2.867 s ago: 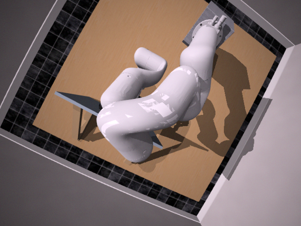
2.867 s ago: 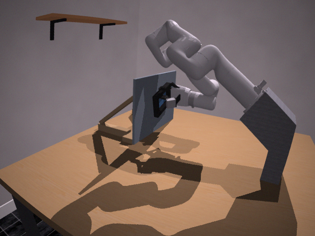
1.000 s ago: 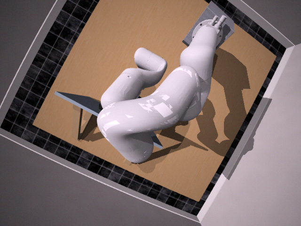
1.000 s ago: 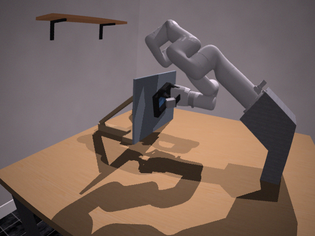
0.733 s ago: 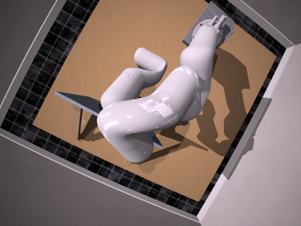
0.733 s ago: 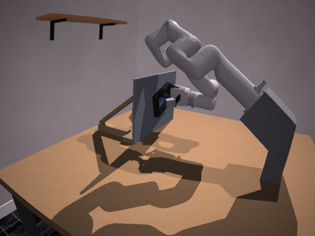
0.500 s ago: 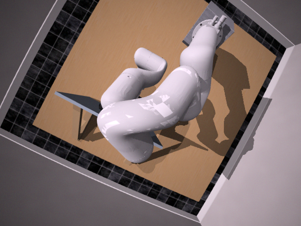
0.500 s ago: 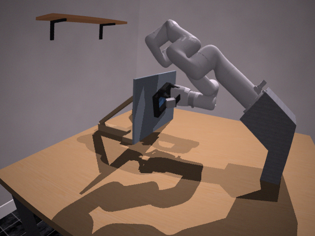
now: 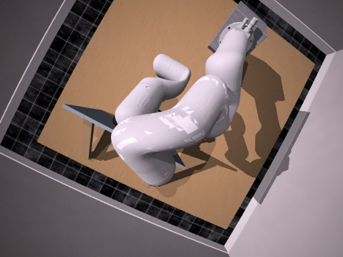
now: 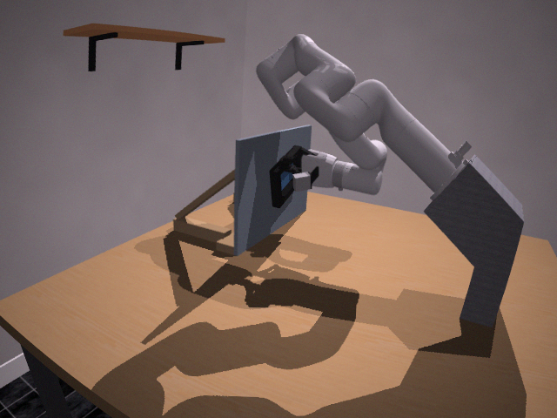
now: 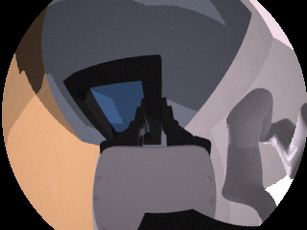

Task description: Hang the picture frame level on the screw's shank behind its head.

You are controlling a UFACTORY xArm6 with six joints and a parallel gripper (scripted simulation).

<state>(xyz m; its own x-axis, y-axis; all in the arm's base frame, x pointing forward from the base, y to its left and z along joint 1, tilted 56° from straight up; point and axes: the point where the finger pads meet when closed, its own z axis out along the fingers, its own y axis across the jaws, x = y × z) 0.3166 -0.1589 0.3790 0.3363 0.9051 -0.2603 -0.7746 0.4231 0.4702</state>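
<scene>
Now: the picture frame 4 cm below my hand, 3 cm to the right of it and 2 cm ahead of it. Round my hand: grey-blue panel: 6 cm below, 4 cm ahead, 2 cm to the right.
</scene>
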